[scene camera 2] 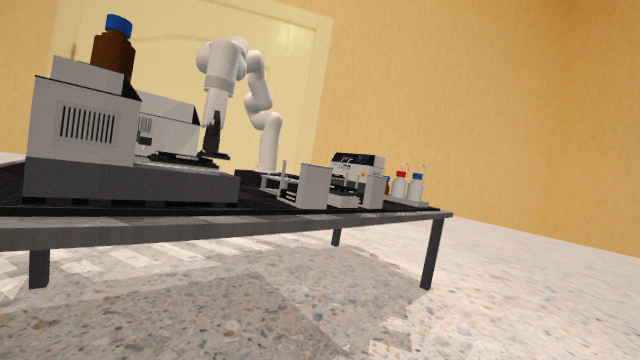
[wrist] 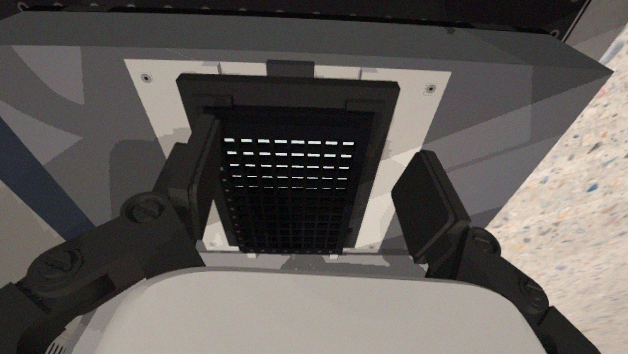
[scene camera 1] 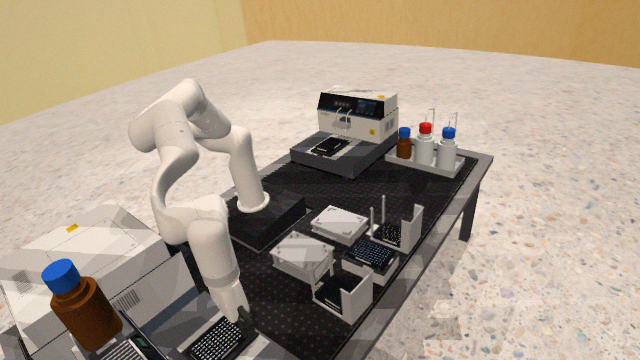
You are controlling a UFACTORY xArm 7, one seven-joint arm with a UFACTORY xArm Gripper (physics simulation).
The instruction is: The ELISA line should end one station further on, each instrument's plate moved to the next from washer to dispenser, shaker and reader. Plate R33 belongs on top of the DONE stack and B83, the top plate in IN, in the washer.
Observation:
My gripper [scene camera 1: 238, 321] is open, holding nothing. Further things: a plate with blue wells [scene camera 1: 370, 253] and a rack [scene camera 1: 355, 303].
My gripper shows as well in scene camera 2 [scene camera 2: 209, 151] and in the wrist view [wrist: 317, 158]. The wrist view misses the plate with blue wells: it is out of frame.

